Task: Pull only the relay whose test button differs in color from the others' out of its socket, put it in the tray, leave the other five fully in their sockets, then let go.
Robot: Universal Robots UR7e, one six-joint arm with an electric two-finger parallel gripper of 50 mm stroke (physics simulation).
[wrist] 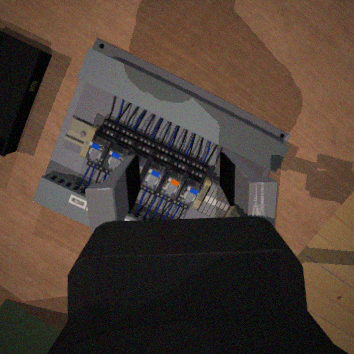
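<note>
The relay with the orange test button sits in the row on the rail in the grey cabinet, between two blue-button relays. Two more blue-button relays stand at the row's left end. The left finger hides the place between these and the others. My gripper is open and empty, above the cabinet, with the orange-button relay showing between its fingers. The fingers also span the neighbouring relays in view. A black box is at the left edge; I cannot tell whether it is the tray.
The grey cabinet has raised walls around the relays. A dark terminal strip with wires runs above the row. Pale terminal blocks stand to its right, near the right finger. A green object shows at the lower left corner.
</note>
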